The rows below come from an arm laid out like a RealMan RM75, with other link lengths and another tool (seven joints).
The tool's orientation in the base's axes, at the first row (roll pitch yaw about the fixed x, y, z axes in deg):
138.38 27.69 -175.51
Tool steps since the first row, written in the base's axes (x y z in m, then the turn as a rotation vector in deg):
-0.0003 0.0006 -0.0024 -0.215 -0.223 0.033
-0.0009 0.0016 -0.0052 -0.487 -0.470 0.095
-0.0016 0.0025 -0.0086 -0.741 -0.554 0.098
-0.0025 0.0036 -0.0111 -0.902 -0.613 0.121
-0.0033 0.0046 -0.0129 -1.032 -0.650 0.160
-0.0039 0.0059 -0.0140 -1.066 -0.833 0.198
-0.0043 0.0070 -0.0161 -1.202 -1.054 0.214
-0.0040 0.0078 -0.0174 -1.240 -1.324 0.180
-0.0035 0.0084 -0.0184 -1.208 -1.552 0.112
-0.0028 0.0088 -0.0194 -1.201 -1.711 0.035
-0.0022 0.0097 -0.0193 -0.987 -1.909 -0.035
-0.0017 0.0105 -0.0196 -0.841 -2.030 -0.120
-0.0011 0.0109 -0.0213 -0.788 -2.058 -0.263
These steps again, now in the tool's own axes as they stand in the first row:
0.0013 -0.0009 0.0019 0.190 -0.063 -0.239
0.0031 -0.0016 0.0043 0.418 -0.105 -0.530
0.0052 -0.0027 0.0069 0.647 -0.070 -0.665
0.0071 -0.0030 0.0091 0.783 -0.041 -0.768
0.0086 -0.0031 0.0107 0.882 0.003 -0.858
0.0095 -0.0026 0.0122 0.907 -0.094 -1.019
0.0108 -0.0028 0.0142 1.035 -0.194 -1.222
0.0111 -0.0031 0.0157 1.103 -0.395 -1.397
0.0111 -0.0035 0.0169 1.122 -0.611 -1.500
0.0109 -0.0040 0.0181 1.163 -0.773 -1.556
0.0102 -0.0036 0.0188 1.020 -1.036 -1.583
0.0099 -0.0033 0.0197 0.939 -1.226 -1.567
0.0101 -0.0043 0.0213 0.960 -1.350 -1.477

